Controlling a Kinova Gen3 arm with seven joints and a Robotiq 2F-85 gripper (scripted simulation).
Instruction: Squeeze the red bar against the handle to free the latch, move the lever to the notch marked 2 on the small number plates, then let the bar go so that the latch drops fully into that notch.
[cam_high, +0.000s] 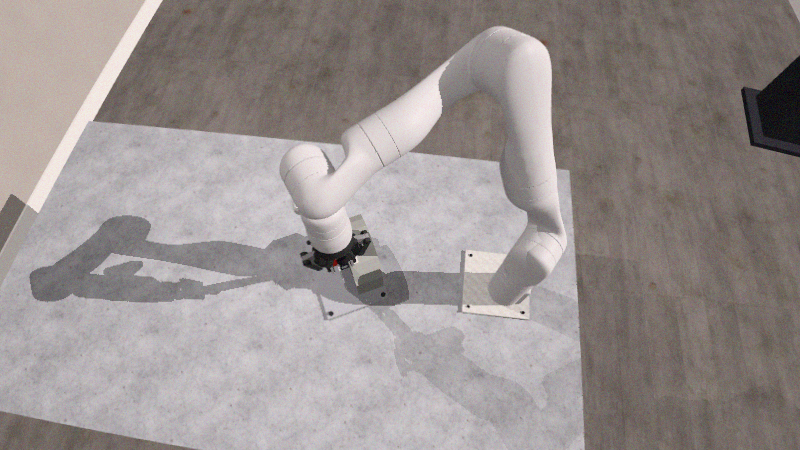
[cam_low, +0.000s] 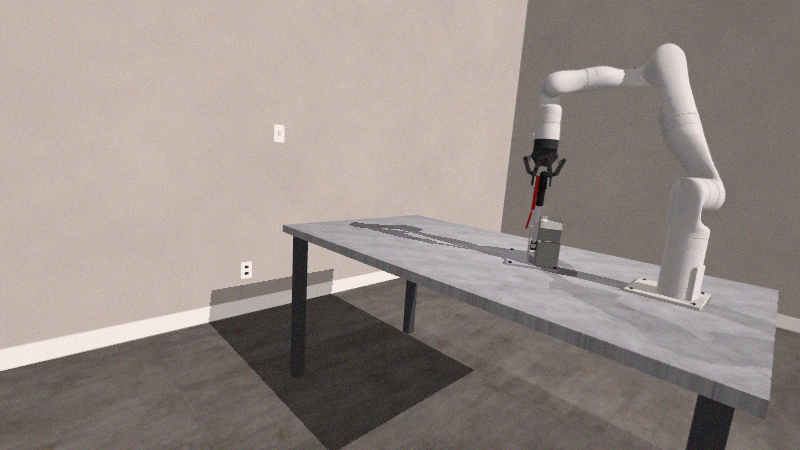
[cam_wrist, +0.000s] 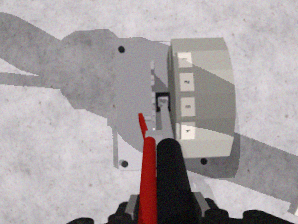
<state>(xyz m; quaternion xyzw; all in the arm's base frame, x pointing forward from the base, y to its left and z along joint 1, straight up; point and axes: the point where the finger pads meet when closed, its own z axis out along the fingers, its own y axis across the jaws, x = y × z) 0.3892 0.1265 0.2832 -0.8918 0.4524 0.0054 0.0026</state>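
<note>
Now: the red bar 10 cm below my hand, 4 cm ahead of it and 2 cm to the right of it.
</note>
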